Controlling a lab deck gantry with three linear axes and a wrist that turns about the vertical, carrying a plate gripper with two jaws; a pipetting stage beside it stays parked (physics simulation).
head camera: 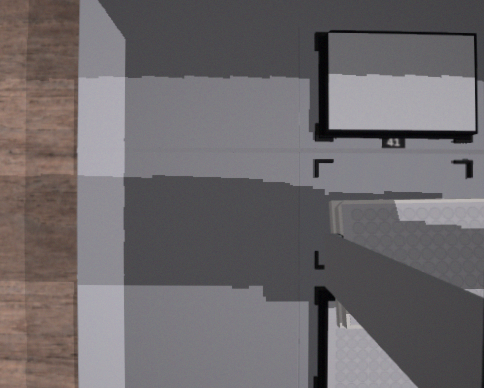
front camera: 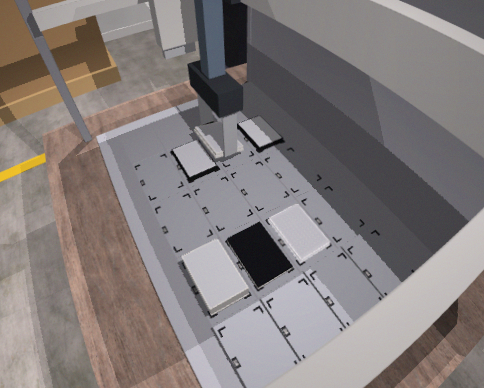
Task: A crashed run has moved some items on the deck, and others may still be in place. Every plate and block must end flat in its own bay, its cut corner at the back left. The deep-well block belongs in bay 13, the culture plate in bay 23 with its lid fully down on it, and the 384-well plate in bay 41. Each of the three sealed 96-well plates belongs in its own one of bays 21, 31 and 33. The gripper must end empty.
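Pixels of known places: gripper, fingertip midpoint: (head camera: pixel 427 259) (front camera: pixel 218 138); robot's base at its link origin: (front camera: pixel 136 167).
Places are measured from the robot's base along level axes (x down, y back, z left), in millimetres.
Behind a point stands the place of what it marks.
My gripper (front camera: pixel 215 137) @[x -45, y -64, z 229 mm] is shut on a sealed 96-well plate (front camera: pixel 210 134) @[x -55, y -49, z 213 mm] (head camera: pixel 370 220) @[x -47, y -22, z 256 mm] and holds it a little raised and askew above bay 31, overlapping bay 21's edge in the head view. A jaw hides part of it. A second sealed 96-well plate (front camera: pixel 195 159) @[x -14, y -75, z 150 mm] (head camera: pixel 355 360) @[x -14, y -27, z 141 mm] sits in bay 21. A third (front camera: pixel 299 231) @[x -14, y -396, z 255 mm] sits in bay 33. A smooth grey-topped plate with black rim (front camera: pixel 260 131) @[x -14, y -69, z 364 mm] (head camera: pixel 400 100) @[x -14, y -62, z 349 mm], seemingly the 384-well plate, lies in bay 41. The black culture plate (front camera: pixel 259 255) @[x -17, y -399, z 146 mm] lies in bay 23; its lid cannot be told. The tall white deep-well block (front camera: pixel 215 275) @[x -42, y -401, z 42 mm] stands in bay 13.
The parked pipetting stage (front camera: pixel 170 30) hangs behind the deck. A grey post (front camera: pixel 60 80) @[x -211, y 207, z -98 mm] stands at the left. A pale beam (front camera: pixel 400 320) @[x -400, y -622, z 83 mm] crosses the near right corner. The deck's raised pale edge (head camera: pixel 101 150) @[x 0, y 183, z 310 mm] runs along the left in the head view.
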